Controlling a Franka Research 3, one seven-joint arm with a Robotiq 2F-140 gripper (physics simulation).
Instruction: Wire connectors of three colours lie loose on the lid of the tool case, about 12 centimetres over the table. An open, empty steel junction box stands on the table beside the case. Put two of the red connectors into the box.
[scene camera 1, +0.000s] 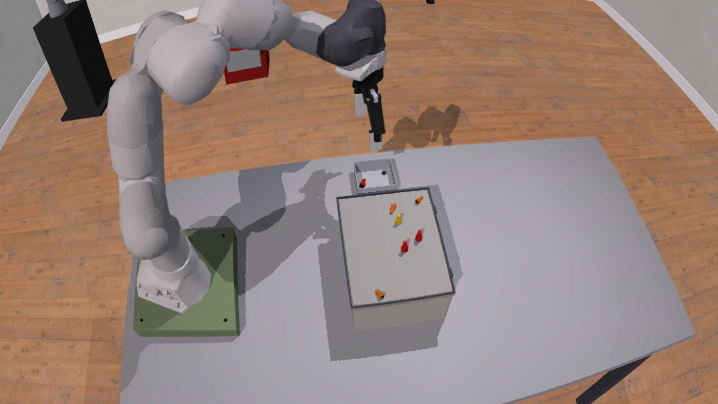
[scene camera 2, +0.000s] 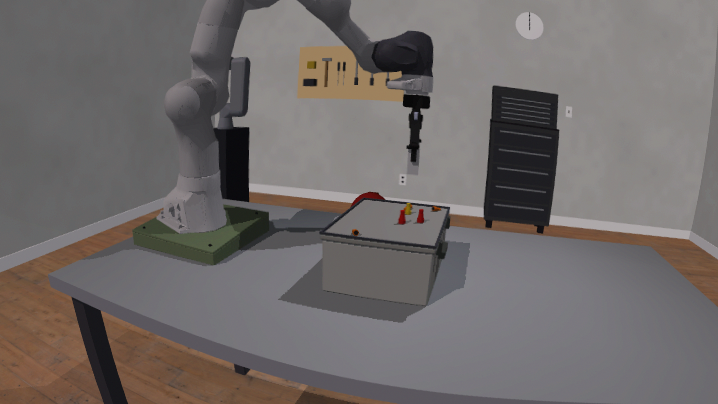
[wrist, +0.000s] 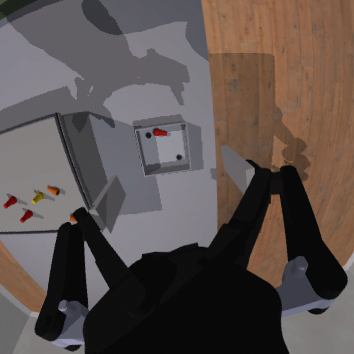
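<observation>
A red connector (scene camera 1: 362, 183) (wrist: 160, 132) lies on its side in the steel junction box (scene camera 1: 375, 163) (wrist: 188, 147), near one wall. Two more red connectors stand on the case lid (scene camera 1: 366, 241) (scene camera 2: 364, 223) (wrist: 30, 155): one red connector (scene camera 1: 418, 236) (scene camera 2: 420, 216) (wrist: 26, 216) and another red connector (scene camera 1: 404, 247) (scene camera 2: 402, 217) (wrist: 10, 202). My gripper (scene camera 1: 368, 123) (scene camera 2: 413, 160) (wrist: 170, 171) is open and empty, high above the table level, by the edge beyond the box. The case hides the box in scene camera 2's view.
A yellow connector (scene camera 1: 398, 219) (scene camera 2: 408, 208) (wrist: 38, 197) stands on the lid near two orange connectors (scene camera 1: 392, 208) (scene camera 1: 418, 199). A third orange connector (scene camera 1: 379, 293) (scene camera 2: 354, 232) lies near the opposite lid edge. The case stands between the box and the table's front.
</observation>
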